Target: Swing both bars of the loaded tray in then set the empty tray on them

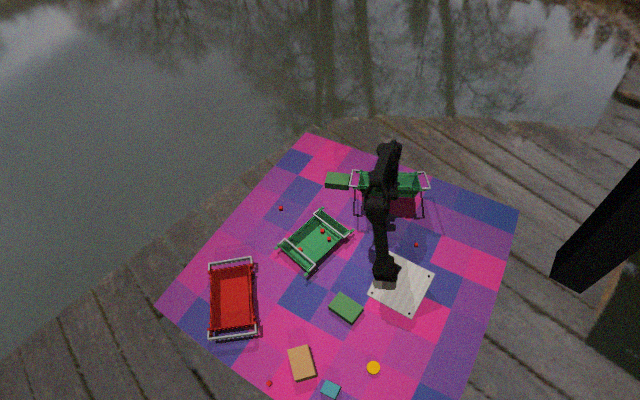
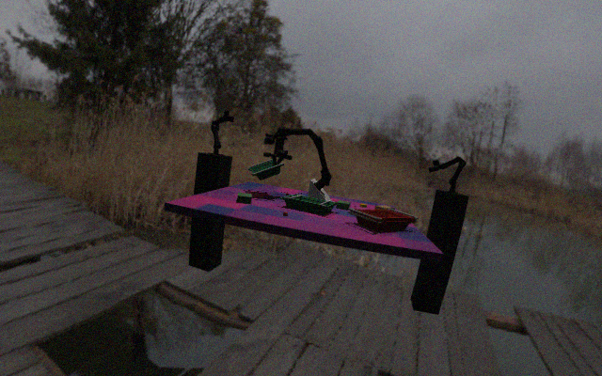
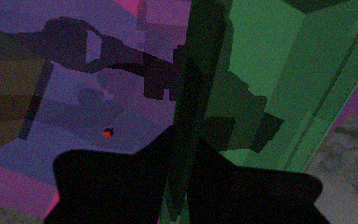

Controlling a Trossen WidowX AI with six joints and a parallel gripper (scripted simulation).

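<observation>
The green tray lies 40 mm ahead of my gripper tip and 70 mm to the right of it. From my gripper tip the other things lie so: yellow disc: 330 mm behind, 610 mm to the left, 180 mm below; then tan block: 100 mm behind, 760 mm to the left, 160 mm below; then teal block: 250 mm behind, 770 mm to the left, 170 mm below.
</observation>
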